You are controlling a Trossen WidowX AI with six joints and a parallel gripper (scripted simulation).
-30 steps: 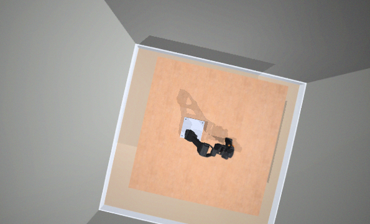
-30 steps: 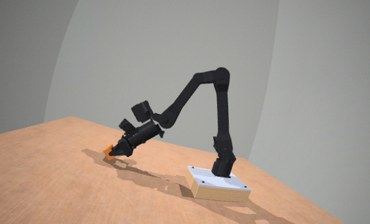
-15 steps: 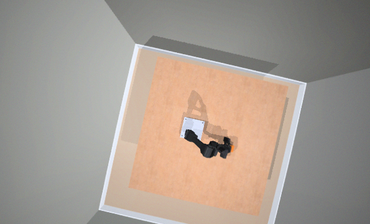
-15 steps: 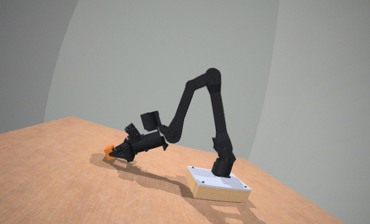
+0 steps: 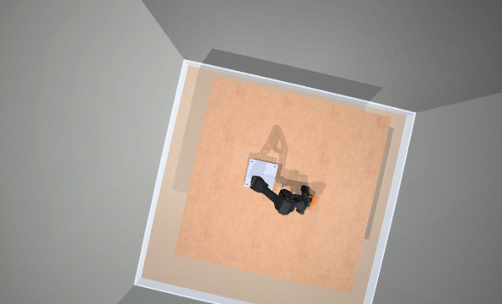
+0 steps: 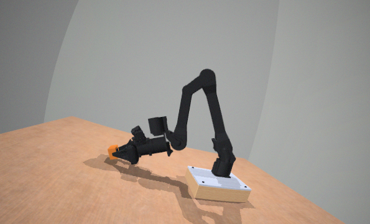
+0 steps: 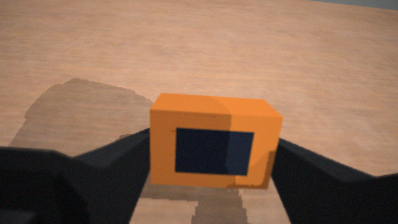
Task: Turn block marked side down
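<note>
Now: the block 1 cm behind my gripper tip.
</note>
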